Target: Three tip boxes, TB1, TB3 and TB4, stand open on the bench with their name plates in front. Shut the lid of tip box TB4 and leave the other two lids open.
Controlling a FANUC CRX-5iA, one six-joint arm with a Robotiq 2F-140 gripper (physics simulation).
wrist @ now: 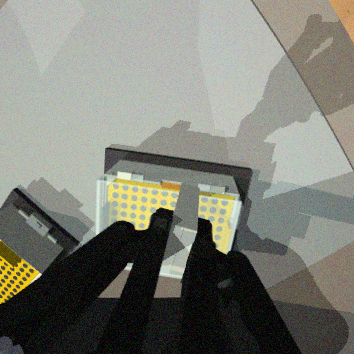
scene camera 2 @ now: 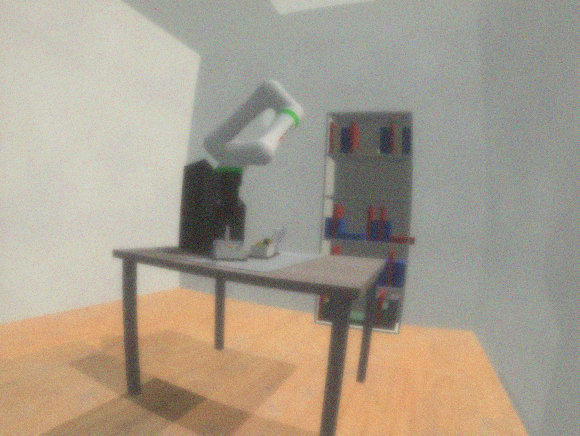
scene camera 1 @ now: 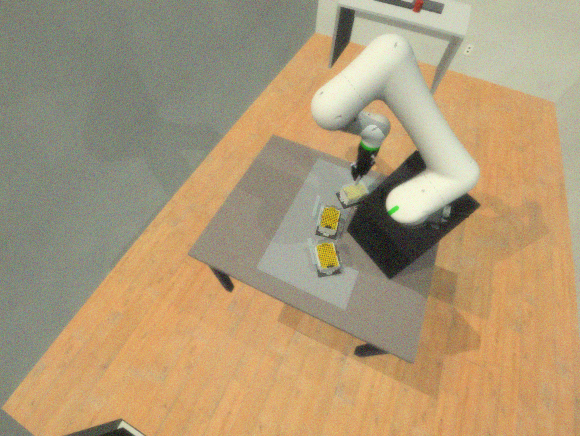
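Pixels of known places: gripper, between the fingertips: (wrist: 185,201) (scene camera 2: 226,242) (scene camera 1: 354,183); arm's base, origin of its link: (scene camera 2: 214,187).
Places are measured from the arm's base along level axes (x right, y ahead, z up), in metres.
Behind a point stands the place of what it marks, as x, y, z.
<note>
The tip box (scene camera 1: 354,192) @[0.174, 0.245, -0.259] (scene camera 2: 230,249) @[0.225, 0.280, -0.289] (wrist: 135,200) @[0.198, 0.286, -0.258] nearest my gripper has its clear lid lying over the pale-looking yellow rack; whether it is fully flush I cannot tell. My gripper (scene camera 1: 357,178) @[0.232, 0.263, -0.259] (scene camera 2: 227,234) @[0.232, 0.263, -0.259] (wrist: 185,201) @[0.232, 0.263, -0.259] is shut and empty, pointing down, its tips at or just above that lid near the latch side; contact is unclear. The middle tip box (scene camera 1: 330,219) (scene camera 2: 263,248) @[0.033, 0.337, -0.289] and the far tip box (scene camera 1: 328,257) @[-0.217, 0.228, -0.280] show bright yellow racks, with their lids standing open. Part of a neighbouring box (wrist: 35,237) @[0.039, 0.305, -0.311] shows at left in the wrist view. The name plates cannot be read.
The boxes stand on a pale mat (scene camera 1: 290,240) @[-0.196, 0.434, -0.337] on the brown bench (scene camera 1: 235,220) @[-0.225, 0.740, -0.339] (scene camera 2: 325,275) @[0.268, 0.716, -0.339]. The arm's black pedestal (scene camera 1: 387,245) @[-0.110, 0.023, -0.146] (scene camera 2: 195,215) @[0.167, 0.025, -0.155] is close beside the boxes. A bookshelf (scene camera 2: 370,115) stands behind the bench, and a white table (scene camera 1: 400,17) stands near the wall.
</note>
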